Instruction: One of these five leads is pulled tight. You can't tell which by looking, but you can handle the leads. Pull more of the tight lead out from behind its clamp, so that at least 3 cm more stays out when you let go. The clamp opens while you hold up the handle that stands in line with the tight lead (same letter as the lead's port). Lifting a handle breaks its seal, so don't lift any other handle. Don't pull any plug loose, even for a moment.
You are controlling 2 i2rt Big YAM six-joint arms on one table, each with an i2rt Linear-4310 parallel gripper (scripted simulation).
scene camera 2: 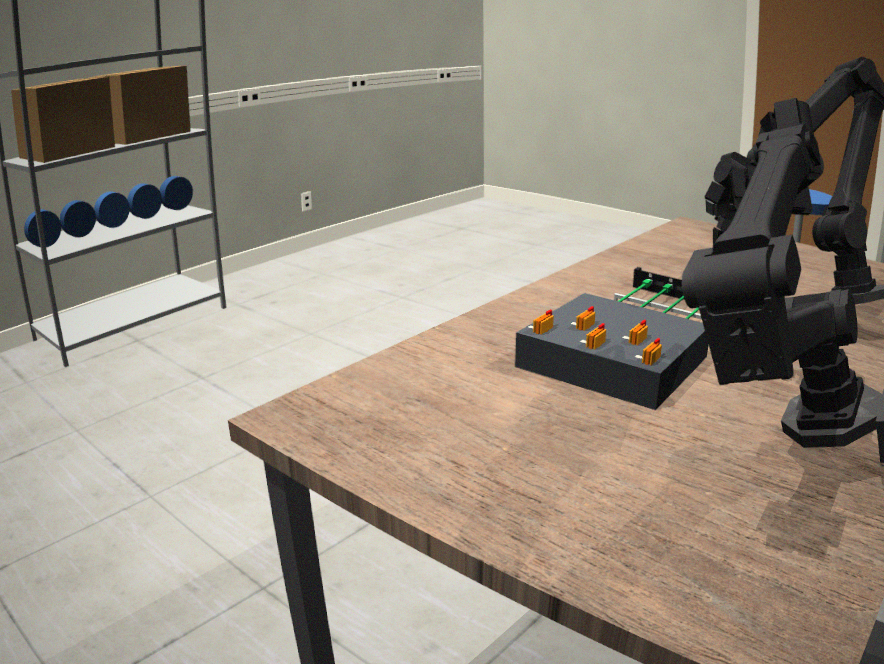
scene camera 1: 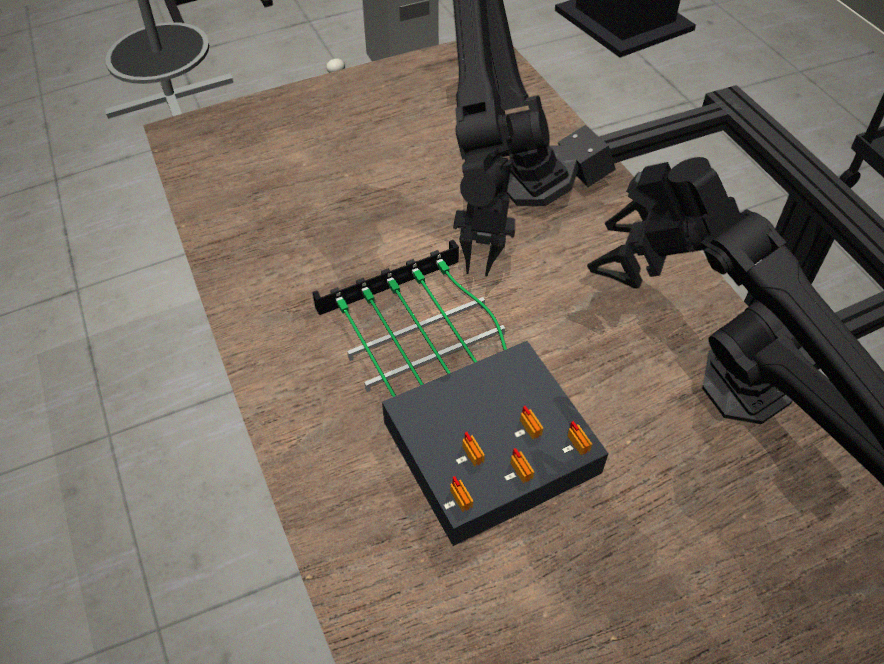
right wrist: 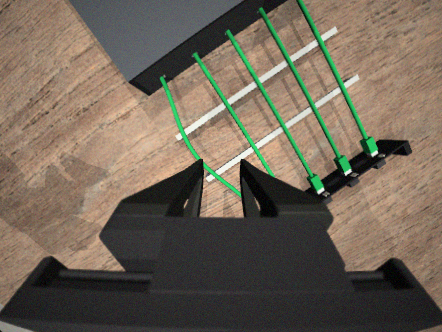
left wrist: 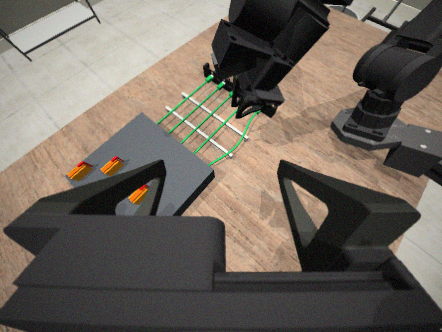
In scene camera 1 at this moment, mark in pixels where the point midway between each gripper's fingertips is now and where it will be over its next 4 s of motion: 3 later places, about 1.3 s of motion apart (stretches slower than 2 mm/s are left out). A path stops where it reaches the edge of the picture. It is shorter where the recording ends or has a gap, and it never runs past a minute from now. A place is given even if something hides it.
The left gripper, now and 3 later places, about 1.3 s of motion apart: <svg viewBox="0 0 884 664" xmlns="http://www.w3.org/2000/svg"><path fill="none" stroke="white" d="M597 246L585 244L519 292L472 482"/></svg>
The right gripper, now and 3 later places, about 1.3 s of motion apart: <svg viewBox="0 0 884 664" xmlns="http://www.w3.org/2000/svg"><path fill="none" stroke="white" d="M476 274L453 325L454 320L456 273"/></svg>
